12 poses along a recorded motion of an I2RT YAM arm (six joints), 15 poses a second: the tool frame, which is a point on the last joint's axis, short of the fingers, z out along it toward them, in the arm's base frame.
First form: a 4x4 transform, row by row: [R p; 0 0 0 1], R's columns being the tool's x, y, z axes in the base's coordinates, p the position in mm. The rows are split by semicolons.
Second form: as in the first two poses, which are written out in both.
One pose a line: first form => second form
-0.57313 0.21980 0.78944 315; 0.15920 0.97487 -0.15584 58; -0.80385 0.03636 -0.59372 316; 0 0 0 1 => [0.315 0.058 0.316 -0.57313 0.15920 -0.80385 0.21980 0.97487 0.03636]
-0.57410 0.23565 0.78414 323; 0.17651 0.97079 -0.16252 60; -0.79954 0.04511 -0.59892 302; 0 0 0 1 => [0.323 0.060 0.302 -0.57410 0.17651 -0.79954 0.23565 0.97079 0.04511]
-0.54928 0.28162 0.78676 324; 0.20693 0.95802 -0.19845 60; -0.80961 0.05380 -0.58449 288; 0 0 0 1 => [0.324 0.060 0.288 -0.54928 0.20693 -0.80961 0.28162 0.95802 0.05380]
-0.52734 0.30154 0.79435 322; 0.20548 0.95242 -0.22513 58; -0.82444 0.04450 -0.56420 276; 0 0 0 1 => [0.322 0.058 0.276 -0.52734 0.20548 -0.82444 0.30154 0.95242 0.04450]
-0.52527 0.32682 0.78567 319; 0.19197 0.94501 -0.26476 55; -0.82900 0.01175 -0.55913 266; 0 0 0 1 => [0.319 0.055 0.266 -0.52527 0.19197 -0.82900 0.32682 0.94501 0.01175]
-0.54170 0.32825 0.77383 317; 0.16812 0.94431 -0.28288 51; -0.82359 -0.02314 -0.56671 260; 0 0 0 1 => [0.317 0.051 0.260 -0.54170 0.16812 -0.82359 0.32825 0.94431 -0.02314]
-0.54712 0.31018 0.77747 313; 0.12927 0.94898 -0.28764 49; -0.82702 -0.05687 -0.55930 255; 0 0 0 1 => [0.313 0.049 0.255 -0.54712 0.12927 -0.82702 0.31018 0.94898 -0.05687]
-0.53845 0.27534 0.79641 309; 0.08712 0.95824 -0.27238 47; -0.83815 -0.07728 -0.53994 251; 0 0 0 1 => [0.309 0.047 0.251 -0.53845 0.08712 -0.83815 0.27534 0.95824 -0.07728]
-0.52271 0.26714 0.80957 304; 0.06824 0.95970 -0.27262 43; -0.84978 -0.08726 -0.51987 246; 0 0 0 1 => [0.304 0.043 0.246 -0.52271 0.06824 -0.84978 0.26714 0.95970 -0.08726]
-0.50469 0.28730 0.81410 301; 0.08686 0.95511 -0.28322 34; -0.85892 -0.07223 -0.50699 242; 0 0 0 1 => [0.301 0.034 0.242 -0.50469 0.08686 -0.85892 0.28730 0.95511 -0.07223]
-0.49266 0.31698 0.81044 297; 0.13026 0.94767 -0.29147 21; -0.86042 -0.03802 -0.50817 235; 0 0 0 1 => [0.297 0.021 0.235 -0.49266 0.13026 -0.86042 0.31698 0.94767 -0.03802]
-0.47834 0.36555 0.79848 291; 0.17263 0.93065 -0.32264 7; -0.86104 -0.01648 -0.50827 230; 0 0 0 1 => [0.291 0.007 0.230 -0.47834 0.17263 -0.86104 0.36555 0.93065 -0.01648]
